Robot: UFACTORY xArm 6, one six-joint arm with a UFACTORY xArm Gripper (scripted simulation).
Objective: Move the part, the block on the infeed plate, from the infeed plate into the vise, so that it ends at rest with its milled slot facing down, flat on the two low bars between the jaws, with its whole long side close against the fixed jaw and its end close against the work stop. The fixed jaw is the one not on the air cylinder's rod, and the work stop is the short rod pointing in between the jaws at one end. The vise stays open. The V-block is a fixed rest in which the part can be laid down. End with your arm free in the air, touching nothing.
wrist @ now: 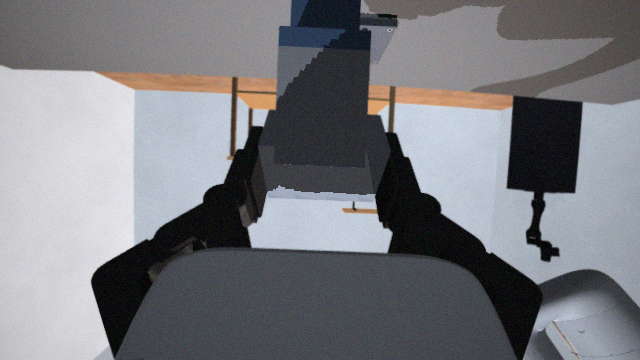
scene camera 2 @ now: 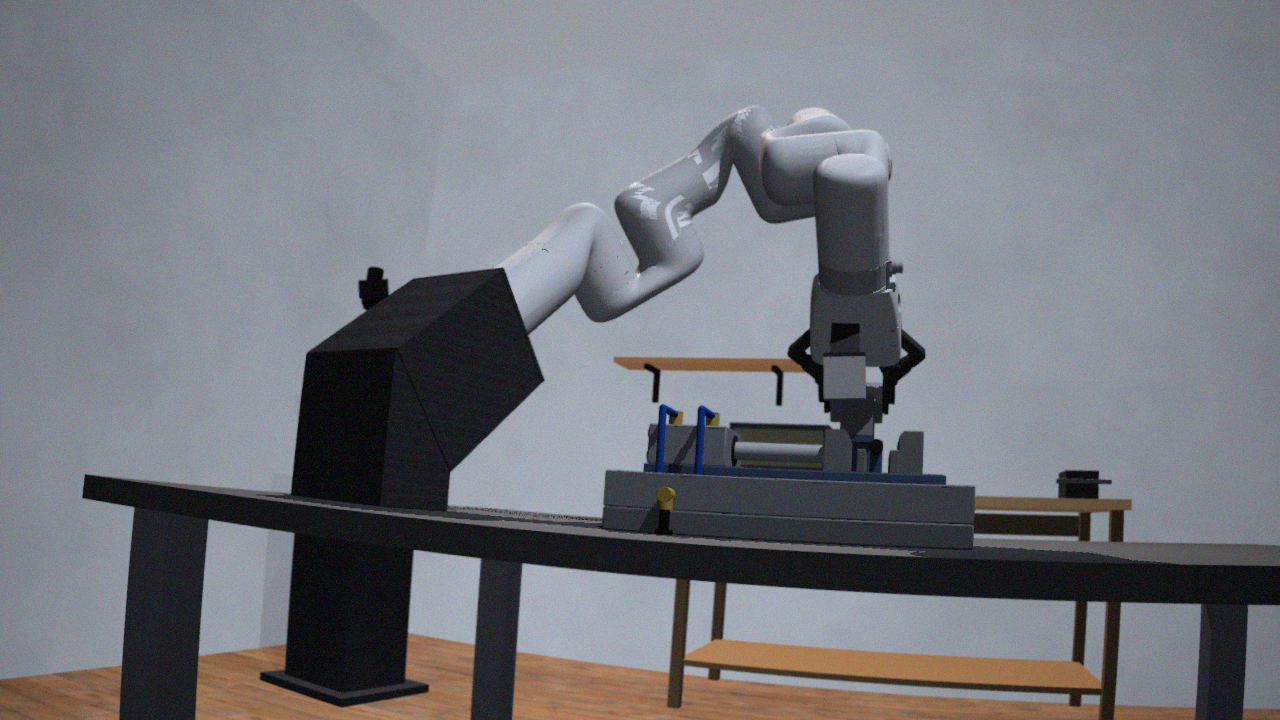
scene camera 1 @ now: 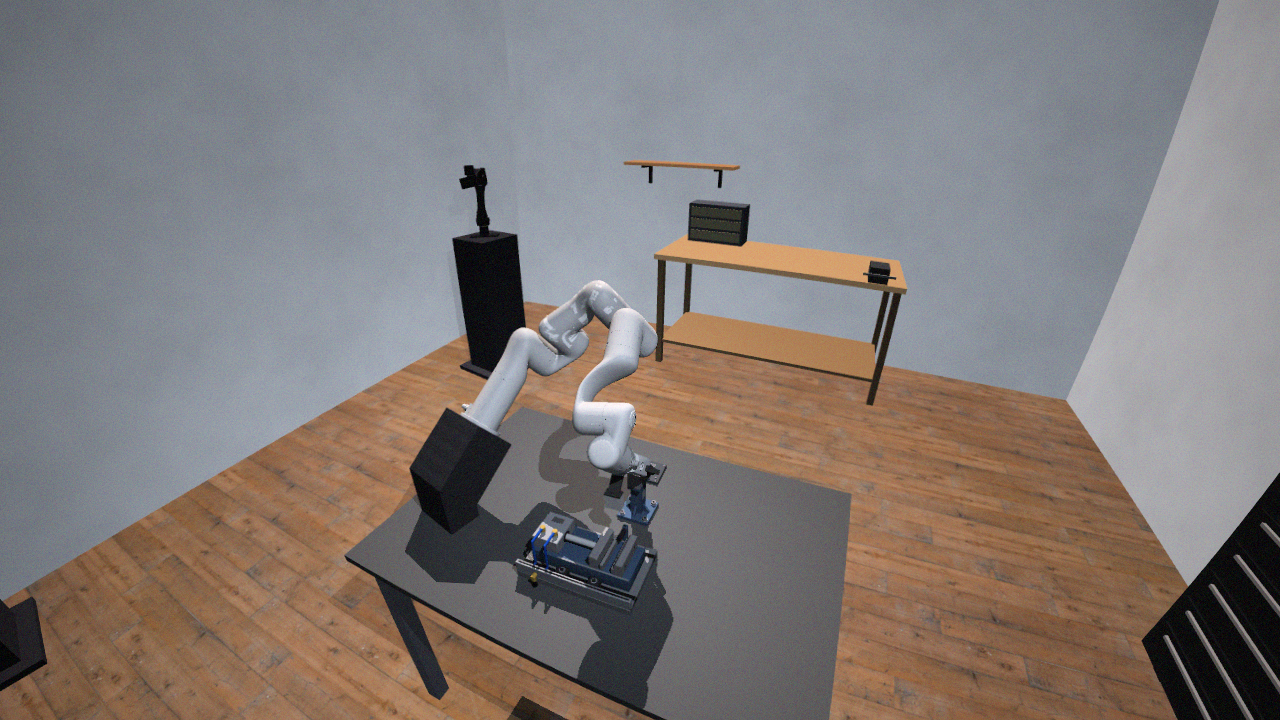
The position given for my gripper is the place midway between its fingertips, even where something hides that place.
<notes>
I see my gripper (scene camera 2: 857, 406), a part (wrist: 284, 181), a fixed jaw (scene camera 2: 910, 445) and an air cylinder rod (scene camera 2: 802, 453).
My gripper is seen too in the wrist view (wrist: 323, 149) and in scene camera 1 (scene camera 1: 638, 468).
</notes>
